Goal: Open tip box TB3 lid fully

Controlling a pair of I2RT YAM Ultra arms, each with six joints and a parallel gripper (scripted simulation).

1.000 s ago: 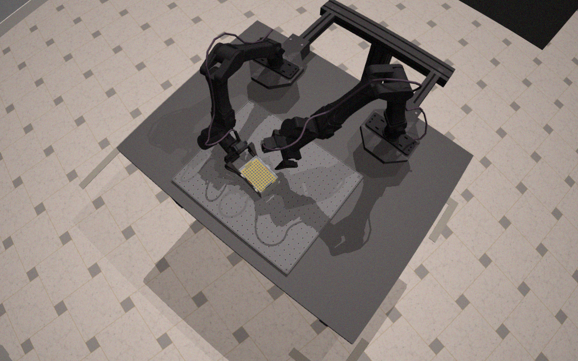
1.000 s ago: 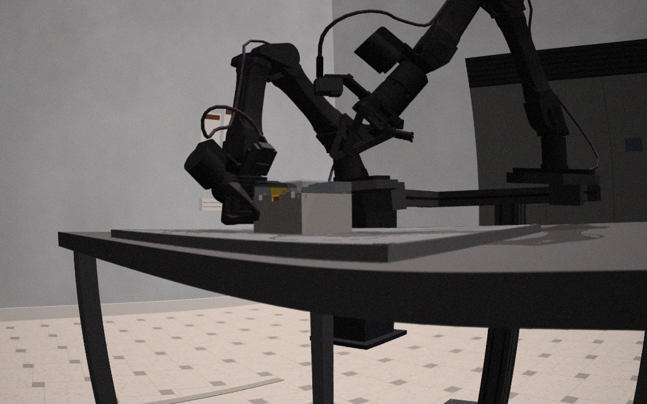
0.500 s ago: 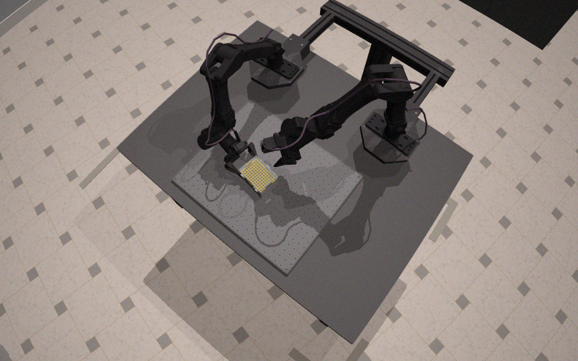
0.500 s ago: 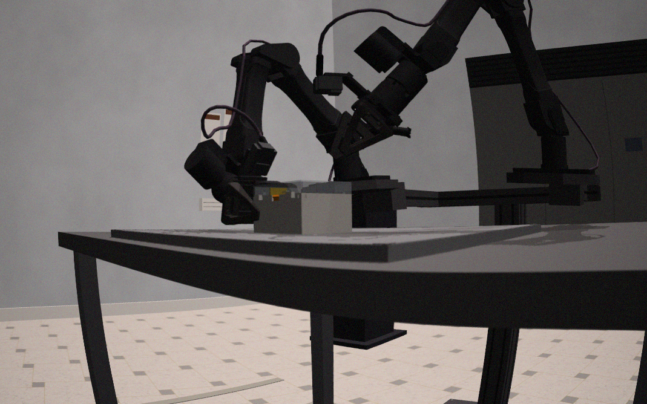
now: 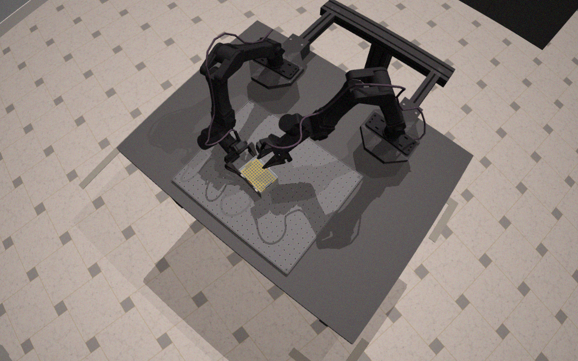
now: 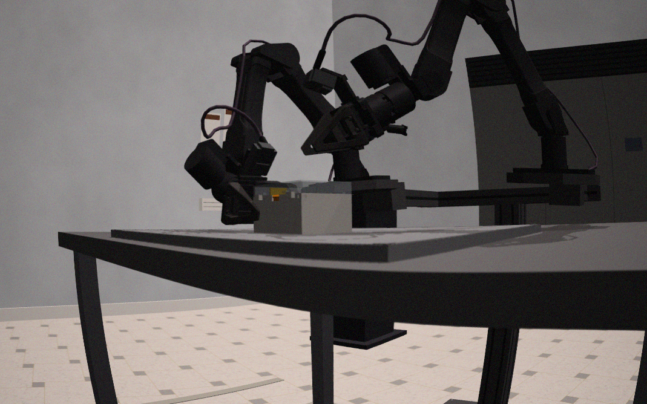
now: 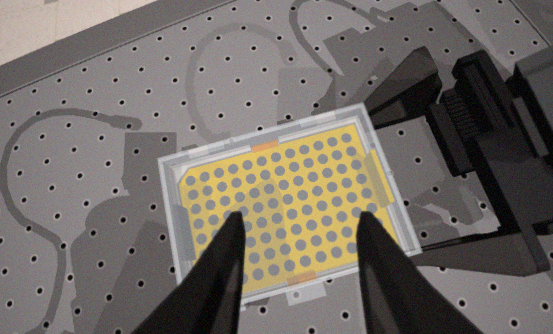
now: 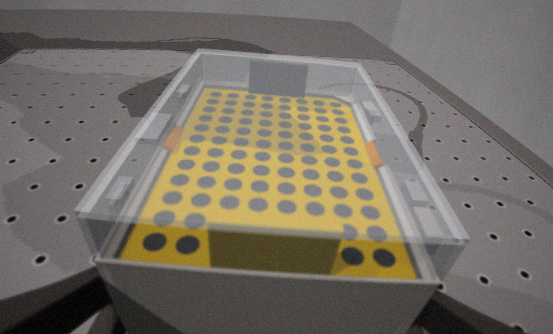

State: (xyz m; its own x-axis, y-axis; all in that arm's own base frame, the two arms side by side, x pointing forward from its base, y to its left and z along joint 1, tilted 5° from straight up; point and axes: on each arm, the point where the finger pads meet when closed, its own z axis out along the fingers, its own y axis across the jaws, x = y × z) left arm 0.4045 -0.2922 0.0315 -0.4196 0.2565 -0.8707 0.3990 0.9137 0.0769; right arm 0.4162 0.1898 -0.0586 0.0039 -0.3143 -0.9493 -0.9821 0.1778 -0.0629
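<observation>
Right now my left hand is 3 cm short of the yellow insert and 7 cm above it.
The yellow insert is 1 cm ahead of my right hand, 5 cm to the left of it and 3 cm above it.
</observation>
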